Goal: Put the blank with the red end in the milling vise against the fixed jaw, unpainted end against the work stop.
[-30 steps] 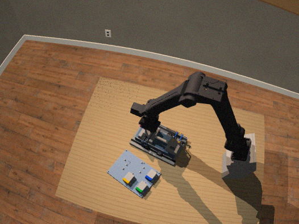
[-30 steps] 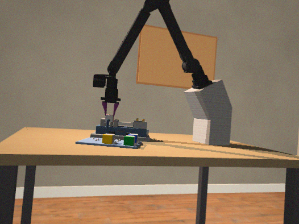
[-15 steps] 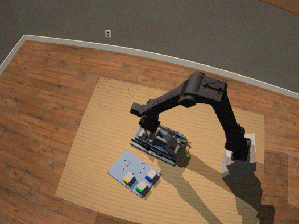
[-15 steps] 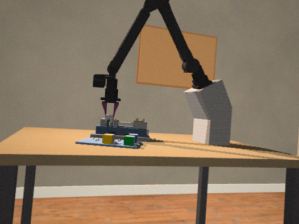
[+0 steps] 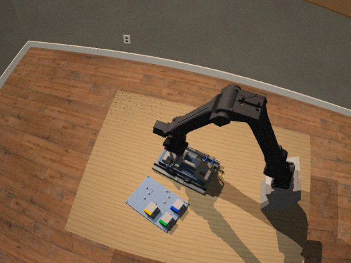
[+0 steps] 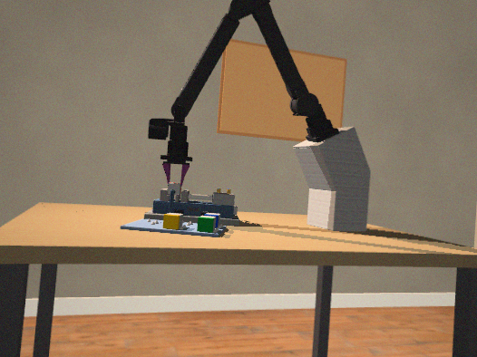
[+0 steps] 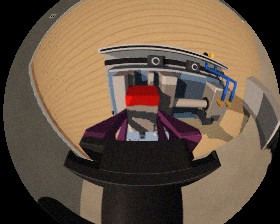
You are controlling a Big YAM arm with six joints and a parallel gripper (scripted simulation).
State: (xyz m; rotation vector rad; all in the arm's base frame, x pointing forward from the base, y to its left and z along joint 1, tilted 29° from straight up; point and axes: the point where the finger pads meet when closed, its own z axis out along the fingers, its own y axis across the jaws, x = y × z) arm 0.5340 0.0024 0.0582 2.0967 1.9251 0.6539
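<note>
My gripper is now 2 cm above the red-ended blank. Round my hand: blue-ended blank 12 cm behind, 22 cm to the left, 9 cm below; then milling vise 7 cm behind, 1 cm to the left, 8 cm below; then grey block with hoses 17 cm behind, 1 cm to the left, 4 cm below.
</note>
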